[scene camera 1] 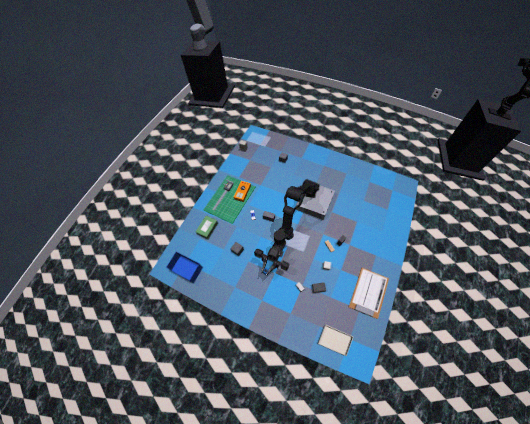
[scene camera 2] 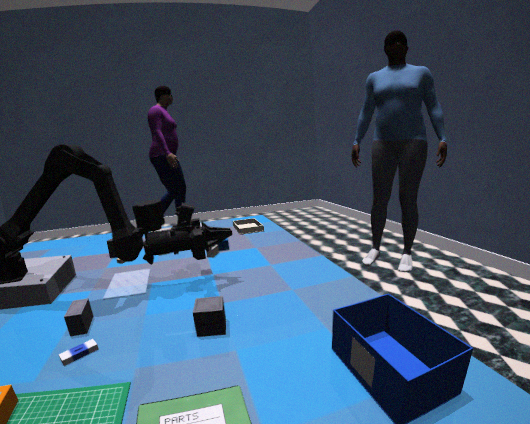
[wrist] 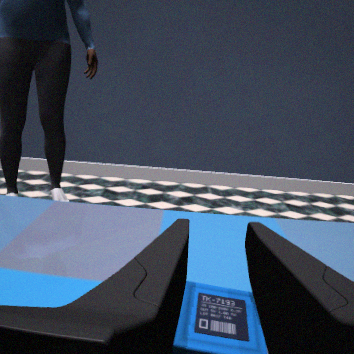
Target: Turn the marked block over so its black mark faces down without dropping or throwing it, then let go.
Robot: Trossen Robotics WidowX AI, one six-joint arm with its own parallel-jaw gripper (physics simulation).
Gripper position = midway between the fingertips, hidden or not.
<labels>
The gripper (scene camera 2: 231,231) holds a small blue block (wrist: 207,311), which touches nothing else.
</labels>
